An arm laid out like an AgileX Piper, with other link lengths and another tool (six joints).
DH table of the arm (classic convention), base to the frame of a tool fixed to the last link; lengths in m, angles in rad. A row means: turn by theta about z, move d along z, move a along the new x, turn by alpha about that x. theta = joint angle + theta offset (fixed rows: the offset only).
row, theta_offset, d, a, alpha
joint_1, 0, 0.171, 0, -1.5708
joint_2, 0.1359, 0, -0.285, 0
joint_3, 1.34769, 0, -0.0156, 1.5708
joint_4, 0, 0.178, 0, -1.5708
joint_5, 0, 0, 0, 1.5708
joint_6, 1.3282, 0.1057, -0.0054, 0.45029
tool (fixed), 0, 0.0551, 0, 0
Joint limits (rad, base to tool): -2.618..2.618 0..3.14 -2.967..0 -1.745..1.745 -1.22..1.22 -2.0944..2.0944
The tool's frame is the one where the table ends.
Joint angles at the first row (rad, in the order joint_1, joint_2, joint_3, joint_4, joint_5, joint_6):
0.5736, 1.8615, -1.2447, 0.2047, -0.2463, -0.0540
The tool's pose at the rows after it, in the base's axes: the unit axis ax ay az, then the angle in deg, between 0 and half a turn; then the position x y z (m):
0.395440 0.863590 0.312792 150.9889 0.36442 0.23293 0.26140
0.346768 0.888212 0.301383 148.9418 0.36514 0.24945 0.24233
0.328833 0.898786 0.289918 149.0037 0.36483 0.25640 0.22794
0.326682 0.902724 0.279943 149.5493 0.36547 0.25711 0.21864
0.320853 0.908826 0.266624 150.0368 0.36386 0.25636 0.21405
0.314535 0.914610 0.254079 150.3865 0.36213 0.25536 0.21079
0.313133 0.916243 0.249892 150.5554 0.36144 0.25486 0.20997
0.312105 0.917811 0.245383 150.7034 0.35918 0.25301 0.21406
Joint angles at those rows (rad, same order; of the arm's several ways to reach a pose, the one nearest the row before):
0.6027, 1.9379, -1.2447, 0.1131, -0.2836, -0.0539
0.6281, 2.0016, -1.2447, 0.0171, -0.3384, -0.0548
0.6390, 2.0393, -1.2447, -0.0137, -0.3532, -0.0559
0.6390, 2.0596, -1.2447, -0.0192, -0.3510, -0.0560
0.6390, 2.0625, -1.2447, -0.0337, -0.3258, -0.0560
0.6390, 2.0625, -1.2447, -0.0485, -0.3003, -0.0571
0.6390, 2.0615, -1.2447, -0.0521, -0.2905, -0.0571
0.6390, 2.0445, -1.2447, -0.0553, -0.2643, -0.0571

